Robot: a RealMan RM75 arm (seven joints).
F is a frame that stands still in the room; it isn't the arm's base.
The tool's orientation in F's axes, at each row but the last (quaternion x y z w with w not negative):
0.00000 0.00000 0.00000 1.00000
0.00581 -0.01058 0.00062 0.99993
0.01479 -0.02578 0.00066 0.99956
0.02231 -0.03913 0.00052 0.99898
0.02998 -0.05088 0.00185 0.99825
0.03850 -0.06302 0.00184 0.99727
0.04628 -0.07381 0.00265 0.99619
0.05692 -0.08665 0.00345 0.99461
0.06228 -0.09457 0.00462 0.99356
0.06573 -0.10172 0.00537 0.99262
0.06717 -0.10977 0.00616 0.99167
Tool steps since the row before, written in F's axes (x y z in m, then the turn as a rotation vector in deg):
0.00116 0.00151 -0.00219 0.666 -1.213 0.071
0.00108 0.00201 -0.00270 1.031 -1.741 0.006
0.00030 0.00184 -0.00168 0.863 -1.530 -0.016
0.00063 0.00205 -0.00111 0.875 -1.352 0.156
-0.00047 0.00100 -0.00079 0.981 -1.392 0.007
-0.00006 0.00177 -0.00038 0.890 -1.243 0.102
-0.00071 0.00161 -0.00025 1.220 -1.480 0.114
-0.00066 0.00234 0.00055 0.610 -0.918 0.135
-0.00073 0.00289 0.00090 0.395 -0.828 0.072
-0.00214 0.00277 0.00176 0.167 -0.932 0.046
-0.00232 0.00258 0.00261 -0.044 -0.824 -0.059
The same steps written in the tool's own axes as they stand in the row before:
0.00116 0.00151 -0.00219 0.666 -1.213 0.071
0.00102 0.00198 -0.00275 1.029 -1.742 0.004
0.00021 0.00179 -0.00175 0.860 -1.532 -0.015
0.00054 0.00200 -0.00125 0.885 -1.346 0.147
-0.00055 0.00095 -0.00080 0.976 -1.396 -0.009
-0.00011 0.00174 -0.00050 0.897 -1.239 0.085
-0.00074 0.00159 -0.00029 1.226 -1.478 0.070
-0.00056 0.00240 0.00039 0.627 -0.907 0.132
-0.00055 0.00299 0.00065 0.404 -0.821 0.099
-0.00175 0.00303 0.00177 0.175 -0.922 0.134
-0.00170 0.00296 0.00268 -0.054 -0.823 0.063

